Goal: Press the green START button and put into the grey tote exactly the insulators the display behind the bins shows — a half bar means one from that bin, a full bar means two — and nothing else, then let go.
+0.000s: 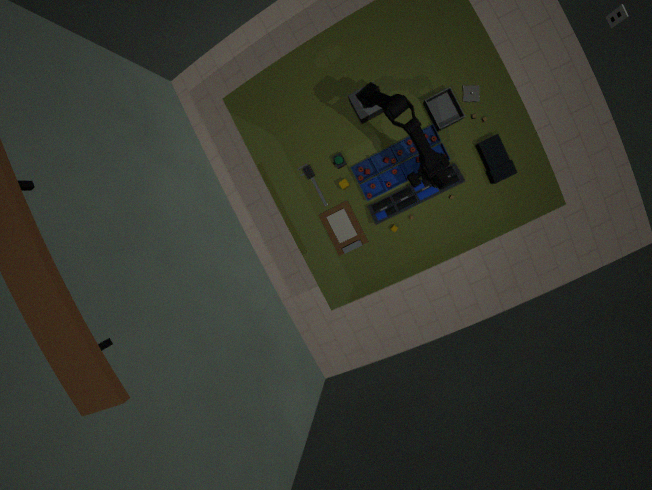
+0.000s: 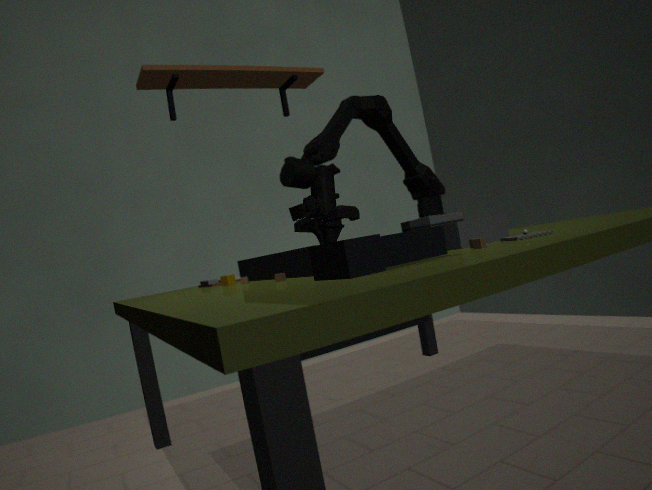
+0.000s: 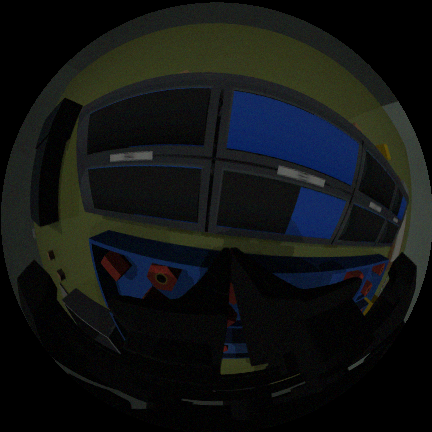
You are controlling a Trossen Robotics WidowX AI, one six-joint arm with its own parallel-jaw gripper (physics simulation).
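Places are measured from the arm's base along level axes (x right, y ahead, z up), in metres.
Pixels of known places: gripper, fingertip midpoint: (image 3: 228,253); arm's base at its link origin: (image 1: 368,99) (image 2: 432,217).
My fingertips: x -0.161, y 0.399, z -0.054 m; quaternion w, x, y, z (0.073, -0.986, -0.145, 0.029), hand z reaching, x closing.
Note:
Ahead of a thing's pixels: the offset from my fingertips to its top centre. "pt": to the spot under its first point.
My gripper (image 1: 414,179) (image 2: 326,241) (image 3: 228,253) is shut, with its tips down in the back row of the blue bins (image 1: 392,167) (image 3: 137,282), just in front of the display (image 1: 408,198) (image 3: 213,160). Red insulators (image 1: 365,171) (image 3: 160,278) lie in the bins on both sides of the fingers. On the display, one panel {pt dx +0.005, dy +0.075, dz +0.031 m} (image 3: 289,132) is fully blue and the panel below it {dx +0.030, dy +0.043, dz +0.017 m} (image 3: 318,213) is half blue; the left panels are dark. The grey tote {dx -0.159, dy -0.261, dz +0.025 m} (image 1: 443,109) stands beyond the bins. The green START button {dx +0.378, dy -0.189, dz +0.011 m} (image 1: 339,159) is left of the bins.
A yellow block {dx +0.389, dy -0.071, dz +0.009 m} (image 1: 343,184), a wood-framed tray {dx +0.462, dy +0.137, dz -0.011 m} (image 1: 343,227), a black box {dx -0.324, dy +0.024, dz +0.027 m} (image 1: 495,157), a small grey plate {dx -0.310, dy -0.301, dz -0.014 m} (image 1: 471,92) and a dark tool {dx +0.544, dy -0.112, dz -0.010 m} (image 1: 313,179) lie on the green table (image 2: 324,311). A wall shelf (image 2: 227,76) hangs high.

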